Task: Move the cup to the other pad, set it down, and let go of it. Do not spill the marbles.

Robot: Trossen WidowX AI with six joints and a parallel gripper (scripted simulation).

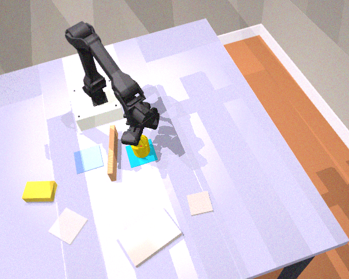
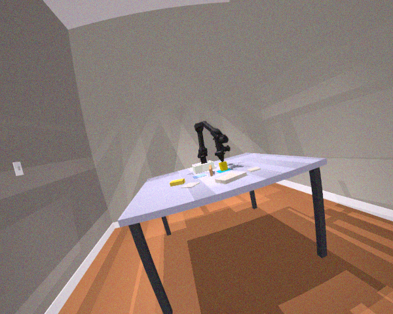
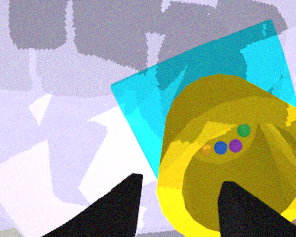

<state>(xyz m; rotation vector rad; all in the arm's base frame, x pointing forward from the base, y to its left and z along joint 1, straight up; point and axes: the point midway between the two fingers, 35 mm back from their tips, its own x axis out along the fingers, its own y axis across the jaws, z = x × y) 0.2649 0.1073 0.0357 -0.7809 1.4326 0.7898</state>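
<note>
My gripper tip is 2 cm short of the yellow cup, 1 cm to the left of it and 4 cm above it. The rest, counted from my gripper tip: wooden bar 12 cm to the right, 5 cm below; then cyan pad 3 cm ahead, 2 cm to the right, 8 cm below; then pale blue pad 3 cm behind, 22 cm to the right, 8 cm below.
</note>
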